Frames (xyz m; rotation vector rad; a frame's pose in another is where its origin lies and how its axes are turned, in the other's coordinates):
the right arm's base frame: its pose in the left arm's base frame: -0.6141 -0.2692 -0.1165 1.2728 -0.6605 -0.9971
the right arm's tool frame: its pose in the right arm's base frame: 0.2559 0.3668 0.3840 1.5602 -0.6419 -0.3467
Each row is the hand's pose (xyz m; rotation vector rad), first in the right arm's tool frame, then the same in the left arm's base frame.
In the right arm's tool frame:
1: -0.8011 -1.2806 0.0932 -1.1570 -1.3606 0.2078
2: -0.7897 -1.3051 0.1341 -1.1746 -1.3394 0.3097
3: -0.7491 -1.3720 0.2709 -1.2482 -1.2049 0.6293
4: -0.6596 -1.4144 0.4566 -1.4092 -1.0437 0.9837
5: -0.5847 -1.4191 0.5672 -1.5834 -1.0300 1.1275
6: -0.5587 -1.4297 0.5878 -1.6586 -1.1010 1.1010
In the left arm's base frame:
1: 0.3489 0.3633 0.4246 -0.7863 0.5904 2.9385
2: 0.3577 0.3847 0.3814 0.7178 -0.6859 -2.9701
3: 0.3734 0.4500 0.2389 0.4773 -0.9026 -2.7357
4: 0.3526 0.4982 0.0351 0.1756 -0.9825 -2.4335
5: 0.3228 0.5044 -0.0951 -0.0204 -0.8660 -2.3220
6: 0.3273 0.4990 -0.1292 -0.0714 -0.7562 -2.3598

